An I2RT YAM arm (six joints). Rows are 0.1 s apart.
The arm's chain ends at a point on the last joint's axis. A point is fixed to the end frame.
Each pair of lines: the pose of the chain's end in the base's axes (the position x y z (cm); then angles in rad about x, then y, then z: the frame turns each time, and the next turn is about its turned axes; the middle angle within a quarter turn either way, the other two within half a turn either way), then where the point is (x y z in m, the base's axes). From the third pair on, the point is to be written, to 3 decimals.
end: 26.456 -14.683 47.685 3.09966 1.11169 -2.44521
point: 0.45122 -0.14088 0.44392
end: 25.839 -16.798 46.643 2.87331 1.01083 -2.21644
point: 0.44095 -0.18632 0.41852
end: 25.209 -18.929 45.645 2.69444 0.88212 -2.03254
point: 0.425 -0.235 0.395
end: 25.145 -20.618 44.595 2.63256 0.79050 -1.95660
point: 0.416 -0.267 0.375
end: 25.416 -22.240 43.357 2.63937 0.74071 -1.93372
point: 0.414 -0.288 0.355
